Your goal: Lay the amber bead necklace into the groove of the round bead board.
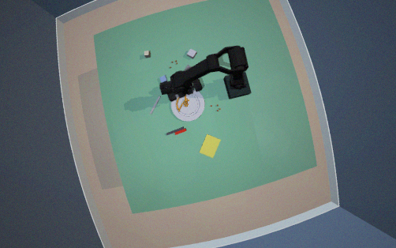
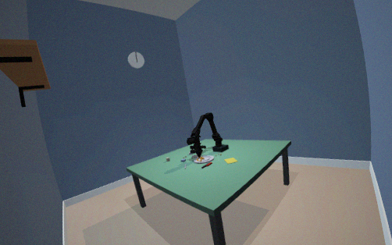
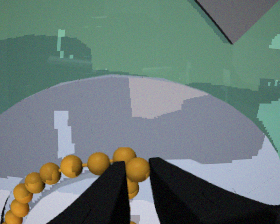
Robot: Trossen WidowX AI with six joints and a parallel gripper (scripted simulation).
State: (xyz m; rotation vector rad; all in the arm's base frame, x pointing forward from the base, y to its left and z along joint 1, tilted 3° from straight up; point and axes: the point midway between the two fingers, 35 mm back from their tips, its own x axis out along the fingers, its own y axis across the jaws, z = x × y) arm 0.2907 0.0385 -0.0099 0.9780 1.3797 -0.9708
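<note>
Right now my gripper tip is 1 cm past the round grey bead board, 6 cm to the right of it and 1 cm above it. Also, from my gripper tip: grey rod 19 cm ahead, 5 cm to the left, 2 cm below; blue block 14 cm ahead, 10 cm to the right, 1 cm below; grey plate 2 cm behind, 12 cm to the right, 2 cm below.
</note>
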